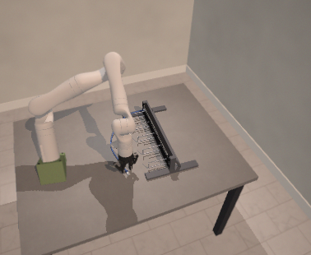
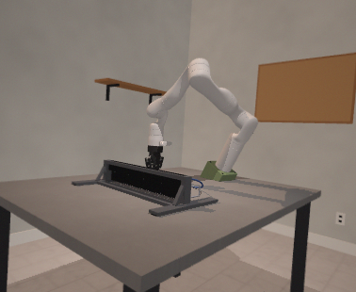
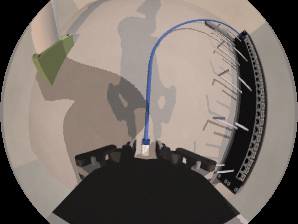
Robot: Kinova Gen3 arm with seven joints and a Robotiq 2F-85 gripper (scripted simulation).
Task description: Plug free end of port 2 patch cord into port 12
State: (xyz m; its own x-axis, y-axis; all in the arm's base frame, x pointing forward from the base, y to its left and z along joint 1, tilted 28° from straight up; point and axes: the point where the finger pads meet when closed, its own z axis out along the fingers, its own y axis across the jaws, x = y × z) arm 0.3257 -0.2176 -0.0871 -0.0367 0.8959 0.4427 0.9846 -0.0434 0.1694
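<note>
My gripper is now 10 mm to the left of the white plug and 30 mm above it.
</note>
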